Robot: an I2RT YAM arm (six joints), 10 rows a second.
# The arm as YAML. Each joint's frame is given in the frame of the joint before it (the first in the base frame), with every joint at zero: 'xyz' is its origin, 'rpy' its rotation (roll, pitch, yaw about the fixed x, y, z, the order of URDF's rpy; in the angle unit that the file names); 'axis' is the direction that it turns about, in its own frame. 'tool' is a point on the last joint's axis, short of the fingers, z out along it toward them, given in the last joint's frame.
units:
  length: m
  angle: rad
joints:
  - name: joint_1
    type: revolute
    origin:
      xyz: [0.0, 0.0, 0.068]
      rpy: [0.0, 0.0, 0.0]
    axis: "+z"
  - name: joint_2
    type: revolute
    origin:
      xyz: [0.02, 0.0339, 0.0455]
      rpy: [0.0, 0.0, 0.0]
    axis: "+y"
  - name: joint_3
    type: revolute
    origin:
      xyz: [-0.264, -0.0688, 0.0]
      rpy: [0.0, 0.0, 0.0]
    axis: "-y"
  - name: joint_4
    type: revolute
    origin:
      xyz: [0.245, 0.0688, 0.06]
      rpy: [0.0, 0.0, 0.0]
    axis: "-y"
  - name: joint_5
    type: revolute
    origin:
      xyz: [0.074, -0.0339, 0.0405]
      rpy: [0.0, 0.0, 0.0]
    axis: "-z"
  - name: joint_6
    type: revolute
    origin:
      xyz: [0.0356, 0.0, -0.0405]
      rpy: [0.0, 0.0, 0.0]
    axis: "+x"
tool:
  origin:
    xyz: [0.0, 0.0, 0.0]
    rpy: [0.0, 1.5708, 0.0]
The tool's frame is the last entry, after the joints.
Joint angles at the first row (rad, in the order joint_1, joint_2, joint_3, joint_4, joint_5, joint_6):
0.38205, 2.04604, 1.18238, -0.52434, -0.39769, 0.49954
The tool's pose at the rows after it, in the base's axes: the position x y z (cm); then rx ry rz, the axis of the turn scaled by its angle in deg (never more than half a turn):
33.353 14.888 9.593 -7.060 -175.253 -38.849
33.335 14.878 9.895 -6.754 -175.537 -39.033
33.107 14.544 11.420 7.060 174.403 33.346
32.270 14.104 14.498 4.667 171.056 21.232
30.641 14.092 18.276 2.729 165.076 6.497
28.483 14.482 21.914 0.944 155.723 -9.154
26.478 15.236 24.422 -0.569 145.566 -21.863
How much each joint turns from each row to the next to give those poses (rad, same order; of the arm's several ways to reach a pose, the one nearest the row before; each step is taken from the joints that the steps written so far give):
0.00000, -0.00001, -0.00002, 0.00002, -0.00038, 0.00000
-0.00001, -0.00878, 0.00037, -0.00420, 0.00077, -0.00268
0.00039, -0.04882, 0.00077, -0.03853, 0.07171, -0.00075
0.01259, -0.10034, 0.00002, -0.07518, 0.15640, -0.02746
0.04045, -0.12434, -0.00001, -0.08199, 0.21097, -0.00572
0.06788, -0.11977, 0.00005, -0.06680, 0.25863, 0.00381
0.07936, -0.07897, -0.00003, -0.03889, 0.24568, 0.00649

